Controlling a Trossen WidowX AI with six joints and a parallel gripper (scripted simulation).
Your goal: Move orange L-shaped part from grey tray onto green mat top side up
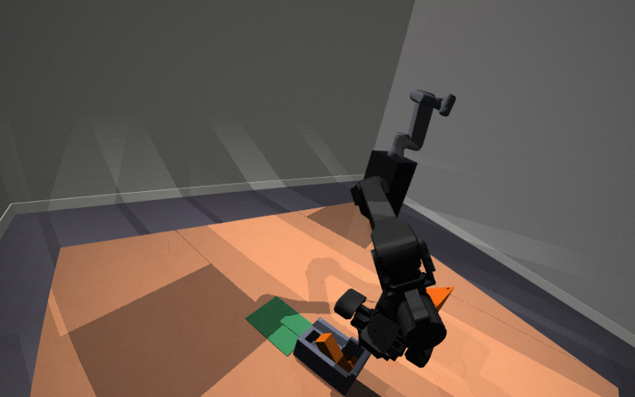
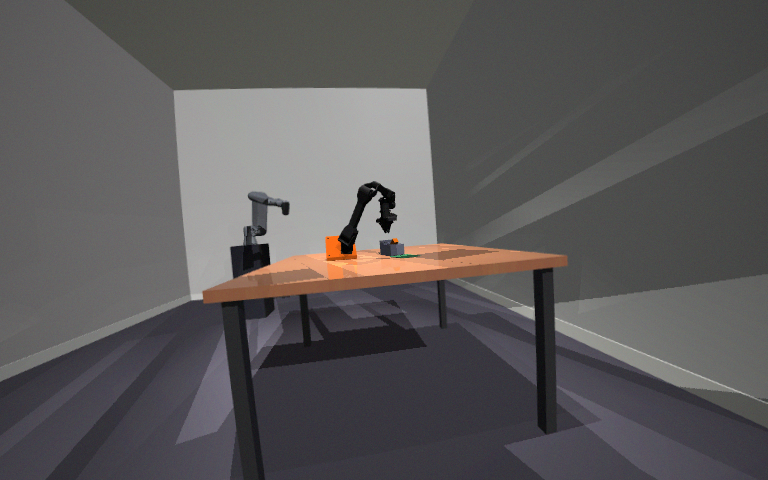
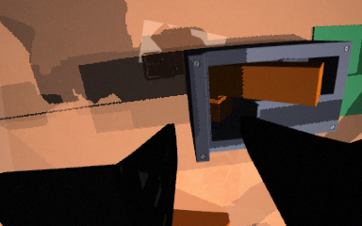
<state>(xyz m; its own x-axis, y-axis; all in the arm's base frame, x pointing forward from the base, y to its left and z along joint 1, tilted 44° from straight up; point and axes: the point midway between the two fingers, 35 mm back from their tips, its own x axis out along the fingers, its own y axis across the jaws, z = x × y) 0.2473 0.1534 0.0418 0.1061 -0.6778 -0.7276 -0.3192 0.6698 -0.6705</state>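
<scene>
Right now the orange l-shaped part is 9 cm below my gripper tip, 5 cm to the right of it and 1 cm ahead of it. The rest, counted from my gripper tip: green mat (22 cm to the right, 15 cm below, 6 cm ahead).
</scene>
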